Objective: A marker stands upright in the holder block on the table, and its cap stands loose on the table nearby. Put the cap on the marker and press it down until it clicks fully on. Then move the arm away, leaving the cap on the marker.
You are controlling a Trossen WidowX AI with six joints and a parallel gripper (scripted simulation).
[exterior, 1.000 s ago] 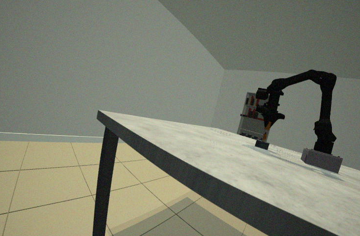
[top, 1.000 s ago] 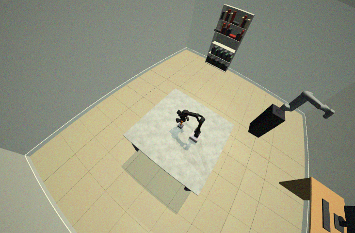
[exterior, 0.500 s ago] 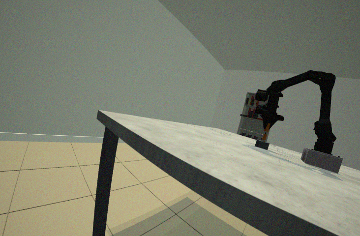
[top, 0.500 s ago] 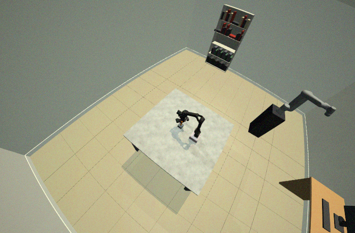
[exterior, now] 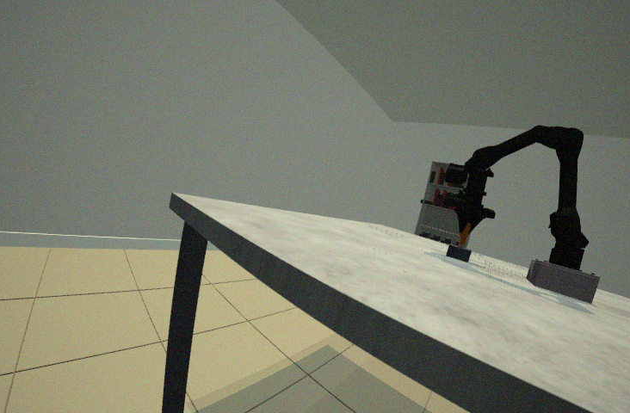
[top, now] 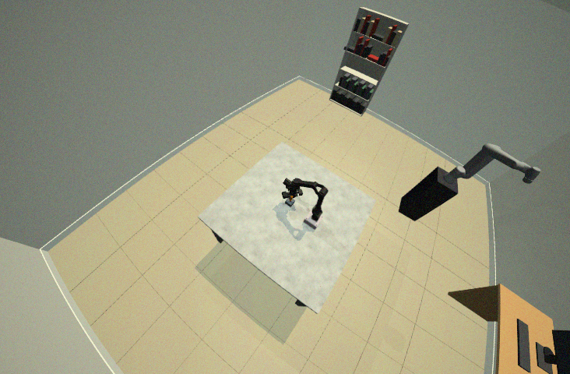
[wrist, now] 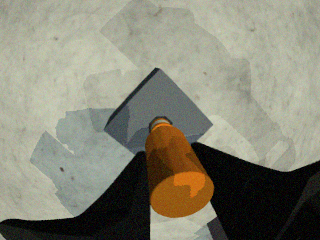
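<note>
Now: the holder block 70 mm below my gripper tip. Also, from my gripper tip: orange cap: 10 mm above.
</note>
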